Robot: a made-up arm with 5 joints. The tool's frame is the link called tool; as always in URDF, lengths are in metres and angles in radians.
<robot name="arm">
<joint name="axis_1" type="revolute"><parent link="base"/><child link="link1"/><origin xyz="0.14 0.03 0.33" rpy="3.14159 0 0"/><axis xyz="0 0 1"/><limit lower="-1.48" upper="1.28"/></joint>
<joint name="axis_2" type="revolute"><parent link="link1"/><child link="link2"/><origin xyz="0.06 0.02 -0.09" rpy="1.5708 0 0"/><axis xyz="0 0 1"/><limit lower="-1.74" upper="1.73"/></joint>
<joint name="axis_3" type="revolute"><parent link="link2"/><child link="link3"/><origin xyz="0.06 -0.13 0.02" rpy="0 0 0"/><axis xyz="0 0 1"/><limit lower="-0.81" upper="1.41"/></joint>
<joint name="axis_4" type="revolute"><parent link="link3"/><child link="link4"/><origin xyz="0.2 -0.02 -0.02" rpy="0 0 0"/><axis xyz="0 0 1"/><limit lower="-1.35" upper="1.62"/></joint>
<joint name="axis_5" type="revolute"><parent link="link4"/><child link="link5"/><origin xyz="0.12 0.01 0.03" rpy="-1.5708 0 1.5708"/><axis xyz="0 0 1"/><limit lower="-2.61" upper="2.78"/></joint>
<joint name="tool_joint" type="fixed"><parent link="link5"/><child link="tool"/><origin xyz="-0.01 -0.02 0" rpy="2.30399 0.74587 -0.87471"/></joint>
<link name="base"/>
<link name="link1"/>
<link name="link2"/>
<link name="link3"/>
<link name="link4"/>
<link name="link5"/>
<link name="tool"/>
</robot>
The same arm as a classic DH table. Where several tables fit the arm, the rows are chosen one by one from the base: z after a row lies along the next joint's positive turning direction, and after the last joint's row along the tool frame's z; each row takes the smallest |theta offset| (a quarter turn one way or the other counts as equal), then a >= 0, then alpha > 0; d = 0 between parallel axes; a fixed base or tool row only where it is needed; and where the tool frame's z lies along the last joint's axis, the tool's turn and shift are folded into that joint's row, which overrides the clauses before.
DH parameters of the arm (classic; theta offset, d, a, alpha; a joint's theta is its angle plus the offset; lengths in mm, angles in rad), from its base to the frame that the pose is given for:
base (fixed): 0.2111 0.0 143.2 3.1416
axis_1: 0.2111 -420.0 60.0 1.5708
axis_2: -1.1384 0.0 143.2 0.0000
axis_3: 1.0387 0.0 201.0 0.0000
axis_4: -1.4711 10.0 -10.0 1.5708
axis_5: -1.4233 -112.8 -18.3 -2.0847
tool (fixed): 2.2481 14.7 0.0 0.0000
Joint limits (rad, base to tool): -1.4800..1.2800 -1.7400..1.7300 -0.8100..1.4100 -1.3500..1.6200 -2.6100..2.7800

